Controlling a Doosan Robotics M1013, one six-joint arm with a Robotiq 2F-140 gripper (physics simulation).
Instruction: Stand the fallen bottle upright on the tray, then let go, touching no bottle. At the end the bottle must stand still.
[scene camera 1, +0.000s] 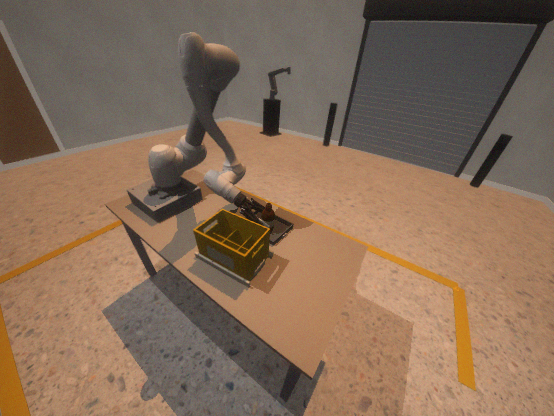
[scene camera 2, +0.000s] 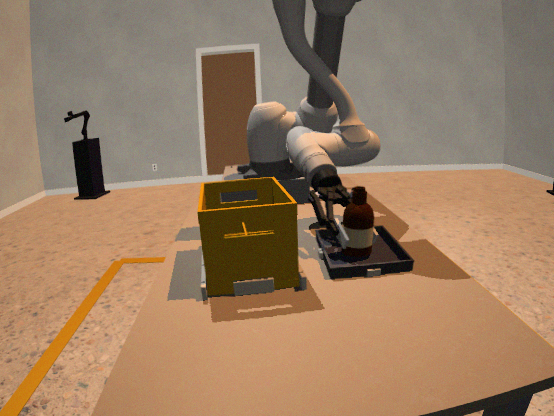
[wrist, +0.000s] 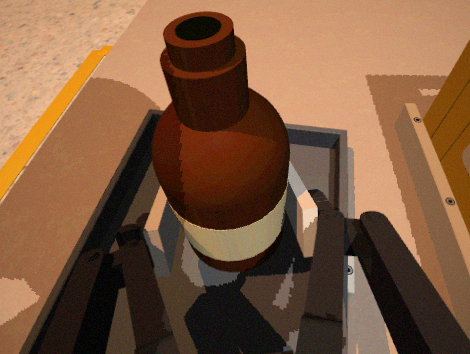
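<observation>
The brown bottle with a cream label stands upright, its base at the floor of the dark tray. Whether the base rests fully on the tray cannot be told. My gripper reaches in low and slanted from the robot's side and is shut on the bottle, one pad on each side of its body at label height. In the scene camera 1 view the yellow crate and the fingers hide the bottle's lower part.
A yellow crate with dividers stands beside the tray, between pale rails on the table. The robot's dark base block stands at the table's far end.
</observation>
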